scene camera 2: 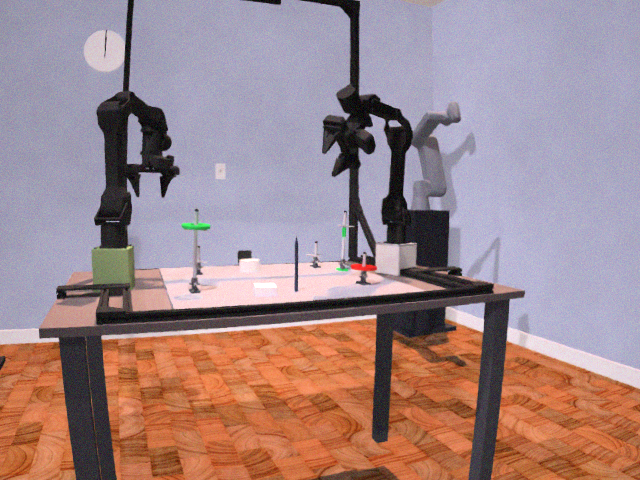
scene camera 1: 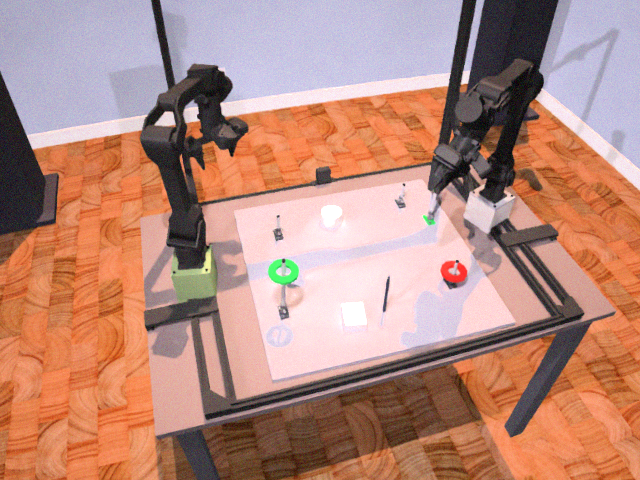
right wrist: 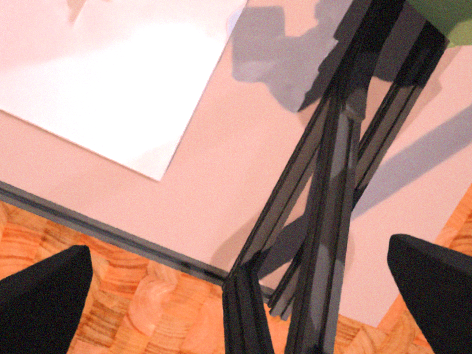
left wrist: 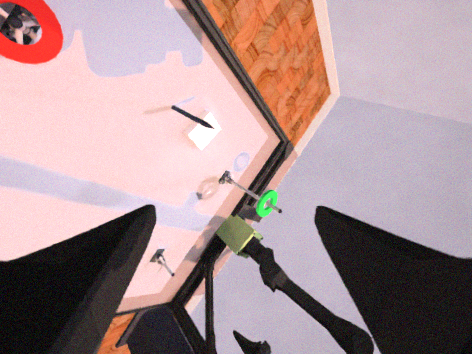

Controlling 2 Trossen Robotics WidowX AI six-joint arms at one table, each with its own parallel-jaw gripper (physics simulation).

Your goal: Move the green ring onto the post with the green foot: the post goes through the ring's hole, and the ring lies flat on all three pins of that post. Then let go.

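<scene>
The green ring lies flat near the top of a tall grey post with a dark foot, at the left of both scene views. The post with the green foot stands at the right back and carries no ring; a green band shows on its shaft in scene camera 2. My left gripper is open and empty, high near that post. My right gripper is open and empty, above and behind the green ring.
A red ring sits on a short post at the right. A thin dark upright rod stands beside a white block. A white cylinder and two short posts stand farther back.
</scene>
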